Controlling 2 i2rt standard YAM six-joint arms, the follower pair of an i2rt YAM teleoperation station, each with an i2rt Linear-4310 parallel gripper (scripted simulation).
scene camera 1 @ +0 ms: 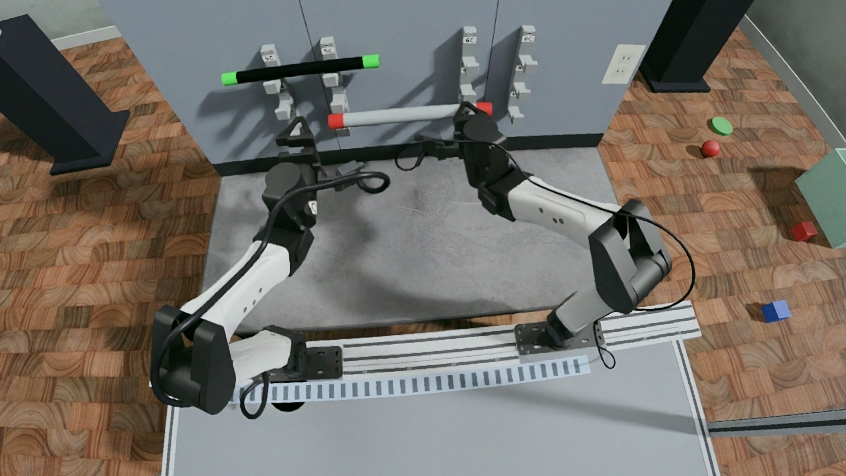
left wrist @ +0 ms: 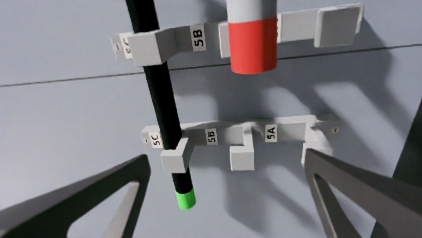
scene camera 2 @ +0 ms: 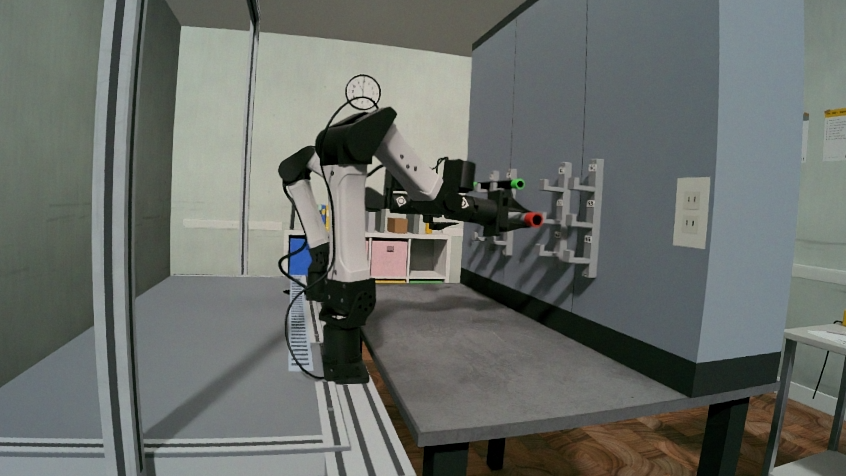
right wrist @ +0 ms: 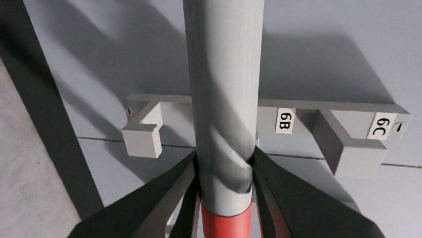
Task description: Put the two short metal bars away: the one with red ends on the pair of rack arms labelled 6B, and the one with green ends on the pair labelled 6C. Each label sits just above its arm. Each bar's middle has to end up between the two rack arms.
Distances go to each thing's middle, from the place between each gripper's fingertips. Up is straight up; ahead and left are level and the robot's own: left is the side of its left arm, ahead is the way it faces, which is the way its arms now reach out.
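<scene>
With my right hand I am 6 cm short of the rack strip (scene camera 2: 565, 169), 1 cm to the left of it and 1 cm below it. Counting from my right hand, I find the red-ended bar (scene camera 1: 441, 112) 12 cm to the left, and the green-ended bar (scene camera 1: 372, 61) 33 cm to the left, 7 cm ahead and 9 cm above. The outlet plate (scene camera 2: 699, 184) is 39 cm to the right of that right hand, 9 cm ahead of it and 3 cm above it.
My left hand, meanwhile, is 12 cm short of the green-ended bar and 7 cm below it. From my left hand, the red-ended bar is 5 cm ahead, 21 cm to the right and 2 cm below, whereas the rack strip is 11 cm ahead, 34 cm to the right and 1 cm below. The outlet plate is 14 cm ahead of my left hand, 72 cm to the right of it and 1 cm above it.
</scene>
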